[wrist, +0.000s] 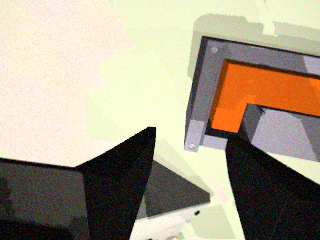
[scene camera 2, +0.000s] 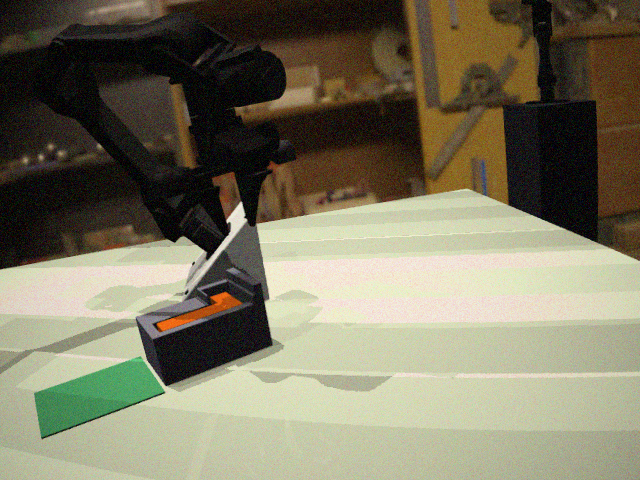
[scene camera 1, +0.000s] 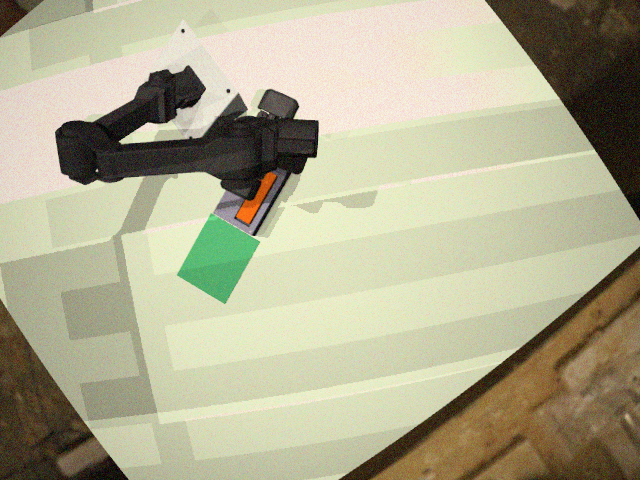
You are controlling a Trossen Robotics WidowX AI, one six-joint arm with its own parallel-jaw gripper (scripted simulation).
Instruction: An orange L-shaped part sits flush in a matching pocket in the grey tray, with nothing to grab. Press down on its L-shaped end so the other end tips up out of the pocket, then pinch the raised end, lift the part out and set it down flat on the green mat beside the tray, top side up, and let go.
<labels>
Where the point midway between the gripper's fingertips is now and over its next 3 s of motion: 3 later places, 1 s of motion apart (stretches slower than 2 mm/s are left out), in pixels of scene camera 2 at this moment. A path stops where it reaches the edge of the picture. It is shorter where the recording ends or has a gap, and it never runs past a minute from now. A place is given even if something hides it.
The gripper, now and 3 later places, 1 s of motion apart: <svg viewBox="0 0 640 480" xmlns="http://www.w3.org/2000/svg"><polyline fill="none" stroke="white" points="239,230 245,297 251,307 232,241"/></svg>
</labels>
